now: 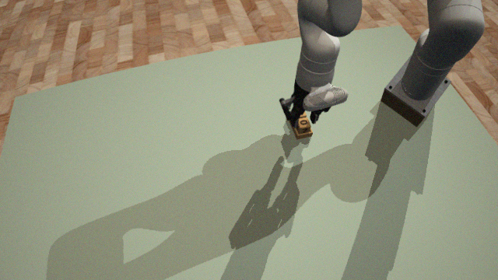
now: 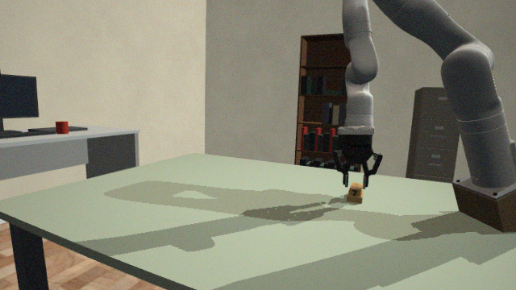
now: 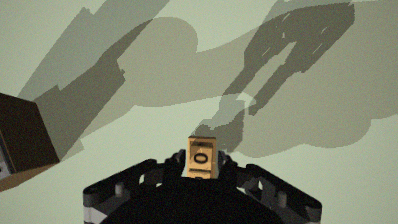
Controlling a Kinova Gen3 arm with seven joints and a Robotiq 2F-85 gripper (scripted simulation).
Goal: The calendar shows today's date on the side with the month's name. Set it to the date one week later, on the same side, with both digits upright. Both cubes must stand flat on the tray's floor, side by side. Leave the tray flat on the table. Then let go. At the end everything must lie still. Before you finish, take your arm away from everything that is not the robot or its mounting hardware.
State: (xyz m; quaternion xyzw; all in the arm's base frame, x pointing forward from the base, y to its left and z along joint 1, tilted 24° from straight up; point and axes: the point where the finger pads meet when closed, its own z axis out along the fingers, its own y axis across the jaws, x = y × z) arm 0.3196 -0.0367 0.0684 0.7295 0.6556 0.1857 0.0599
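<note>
Right now the cube is 10 mm behind my hand, 30 mm to the right of it and 30 mm below it. Also, from my hand: wooden tray: 20 mm to the right, 50 mm below.
</note>
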